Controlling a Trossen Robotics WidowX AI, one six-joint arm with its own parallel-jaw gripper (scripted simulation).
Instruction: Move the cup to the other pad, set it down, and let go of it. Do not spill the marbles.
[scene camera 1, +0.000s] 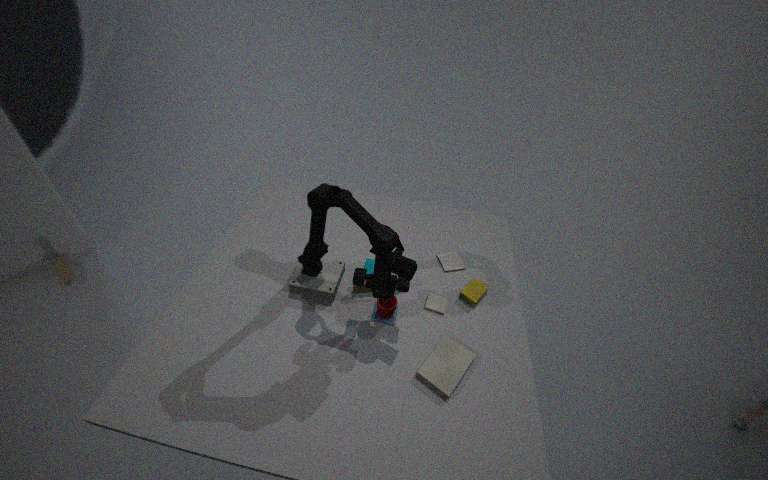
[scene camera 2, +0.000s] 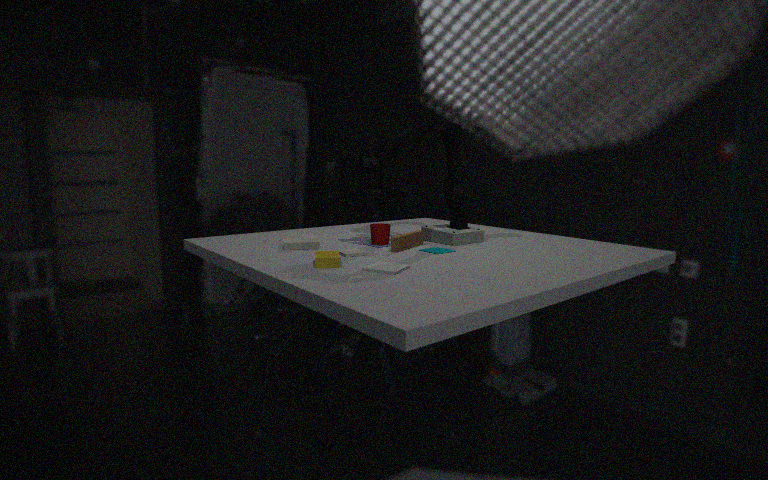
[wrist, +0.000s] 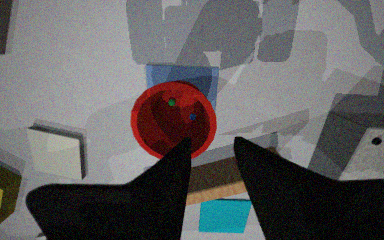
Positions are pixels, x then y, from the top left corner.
Scene:
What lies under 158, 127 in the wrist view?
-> A red cup.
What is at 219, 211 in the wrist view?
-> A teal pad.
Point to my gripper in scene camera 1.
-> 379, 295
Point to a wooden bar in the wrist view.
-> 219, 179

